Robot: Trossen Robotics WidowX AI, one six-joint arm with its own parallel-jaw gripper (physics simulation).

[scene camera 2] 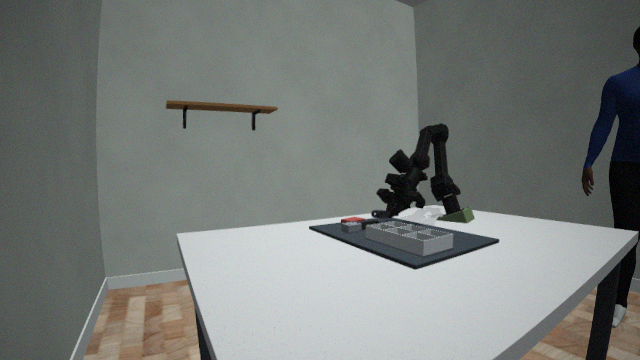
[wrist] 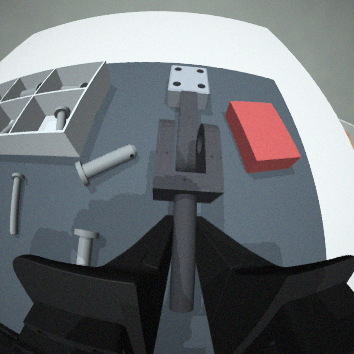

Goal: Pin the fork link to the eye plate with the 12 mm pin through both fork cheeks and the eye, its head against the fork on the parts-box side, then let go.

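Seen in the pictures: gripper, fingertip midpoint: (scene camera 2: 387, 217) (wrist: 182, 222); arm's base at its link origin: (scene camera 2: 453, 212).
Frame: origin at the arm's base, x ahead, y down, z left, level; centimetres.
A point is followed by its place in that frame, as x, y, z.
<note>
My gripper (wrist: 182, 222) {30.6, -1.3, -9.1} is shut on the round shank of the dark fork link (wrist: 187, 185) {31.8, -3.6, -9.3} (scene camera 2: 381, 214) {34.5, -2.7, -8.5}. In the scene view the fork's end shows above the mat's back edge. In the wrist view the dark eye bar of the eye plate (wrist: 188, 117) (scene camera 2: 351, 227) {46.7, 0.0, -10.1} shows between the two cheeks, nearer the left cheek; whether the holes line up is hidden. A hole shows in the right cheek. A thick headed pin (wrist: 107, 163) {35.9, 0.4, -4.2} lies left of the fork, a thin pin (wrist: 16, 204) {33.2, 0.9, 4.9} farther left, and another pin (wrist: 85, 250) {29.5, 0.4, -2.7} is partly hidden by the left finger. Which is 12 mm I cannot tell.
The grey parts box (scene camera 2: 395, 241) {50.4, 0.1, 8.8} (wrist: 91, 114) {42.0, 0.7, -1.8} stands left of the fork in the wrist view, with pins in its compartments. A red block (wrist: 262, 136) {36.9, -0.5, -17.0} (scene camera 2: 353, 220) {40.0, -0.5, -15.8} lies right of the fork. All stand on the dark mat (scene camera 2: 340, 239) {53.5, 2.0, -7.6} (wrist: 280, 215) {30.5, 1.6, -17.6}. A person (scene camera 2: 627, 117) stands beyond the table.
</note>
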